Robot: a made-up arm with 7 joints.
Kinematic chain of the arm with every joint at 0, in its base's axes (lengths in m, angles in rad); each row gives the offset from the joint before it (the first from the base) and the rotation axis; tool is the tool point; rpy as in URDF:
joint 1: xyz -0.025 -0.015 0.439 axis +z
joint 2: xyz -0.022 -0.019 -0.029 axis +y
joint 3: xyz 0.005 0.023 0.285 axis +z
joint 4: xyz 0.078 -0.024 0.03 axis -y
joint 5: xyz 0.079 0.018 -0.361 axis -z
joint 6: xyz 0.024 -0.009 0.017 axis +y
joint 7: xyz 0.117 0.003 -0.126 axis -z
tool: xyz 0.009 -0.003 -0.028 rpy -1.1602 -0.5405 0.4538
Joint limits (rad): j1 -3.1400..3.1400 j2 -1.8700..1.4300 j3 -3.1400..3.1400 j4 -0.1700..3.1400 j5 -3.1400..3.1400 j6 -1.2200..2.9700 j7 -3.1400..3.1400
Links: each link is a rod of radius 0.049 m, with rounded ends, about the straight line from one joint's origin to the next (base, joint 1, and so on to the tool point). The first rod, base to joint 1, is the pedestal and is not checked.
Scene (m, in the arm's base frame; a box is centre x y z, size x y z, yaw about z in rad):
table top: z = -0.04
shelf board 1: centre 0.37 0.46 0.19 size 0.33 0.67 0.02 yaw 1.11
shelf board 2: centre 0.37 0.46 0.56 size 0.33 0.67 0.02 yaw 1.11
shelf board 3: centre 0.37 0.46 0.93 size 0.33 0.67 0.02 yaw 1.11
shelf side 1: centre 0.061 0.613 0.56 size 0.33 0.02 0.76 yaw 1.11
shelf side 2: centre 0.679 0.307 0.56 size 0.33 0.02 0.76 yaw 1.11
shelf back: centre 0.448 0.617 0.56 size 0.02 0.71 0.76 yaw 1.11
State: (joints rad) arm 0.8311 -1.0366 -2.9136 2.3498 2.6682 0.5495 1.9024
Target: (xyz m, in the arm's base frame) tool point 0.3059 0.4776 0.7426
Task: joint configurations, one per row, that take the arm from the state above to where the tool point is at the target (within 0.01 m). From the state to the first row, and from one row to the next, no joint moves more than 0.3 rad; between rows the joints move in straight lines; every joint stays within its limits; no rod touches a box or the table.
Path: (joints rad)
1: 0.9769 -1.0329 -2.6345 2.2065 2.7267 0.4290 1.8975
2: 1.1227 -1.0293 -2.3554 2.0632 2.7852 0.3086 1.8926
3: 1.2685 -1.0256 -2.0762 1.9199 2.8437 0.1881 1.8877
4: 1.4144 -1.0219 -1.7971 1.7766 2.9023 0.0677 1.8829
5: 1.5602 -1.0183 -1.5180 1.6333 2.9608 -0.0528 1.8780
6: 1.7060 -1.0146 -1.2389 1.4901 3.0193 -0.1732 1.8731
7: 1.8518 -1.0109 -0.9598 1.3468 3.0778 -0.2937 1.8682
8: 1.9976 -1.0073 -0.6807 1.2035 3.1363 -0.4141 1.8633
9: 2.0988 -0.7773 -0.8428 1.2961 3.0704 -0.2192 1.8684
10: 2.2001 -0.5474 -1.0050 1.3888 3.0044 -0.0243 1.8734
11: 2.3013 -0.3175 -1.1672 1.4815 2.9385 0.1705 1.8785
12: 2.4025 -0.0876 -1.3293 1.5741 2.8726 0.3654 1.8835

